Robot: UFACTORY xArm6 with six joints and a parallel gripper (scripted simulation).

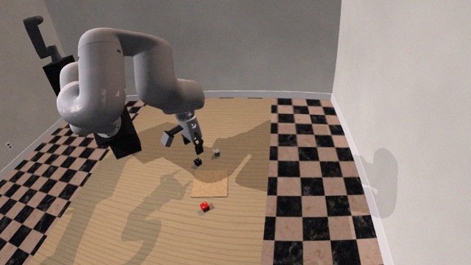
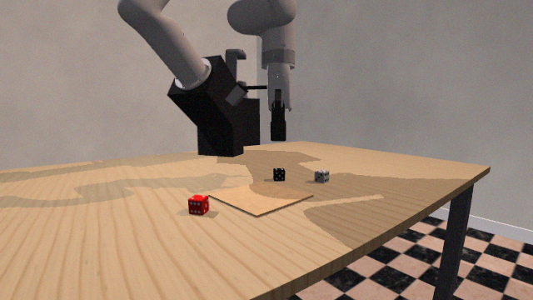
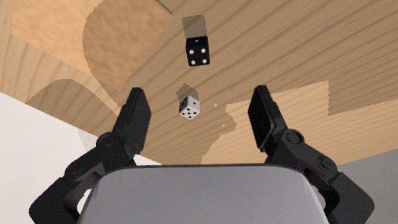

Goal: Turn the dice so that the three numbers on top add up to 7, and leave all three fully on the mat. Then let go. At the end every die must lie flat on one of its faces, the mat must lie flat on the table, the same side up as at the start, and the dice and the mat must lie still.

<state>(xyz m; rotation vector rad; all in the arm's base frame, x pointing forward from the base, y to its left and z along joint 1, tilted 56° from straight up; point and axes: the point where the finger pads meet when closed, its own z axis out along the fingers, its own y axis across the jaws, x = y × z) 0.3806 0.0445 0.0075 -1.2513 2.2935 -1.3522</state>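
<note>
Now: hand 9 cm above the black die. Also, from my hand: white die (8 cm ahead, 5 cm to the left, 9 cm below); tan mat (6 cm ahead, 11 cm to the right, 10 cm below); red die (5 cm ahead, 24 cm to the right, 9 cm below).
</note>
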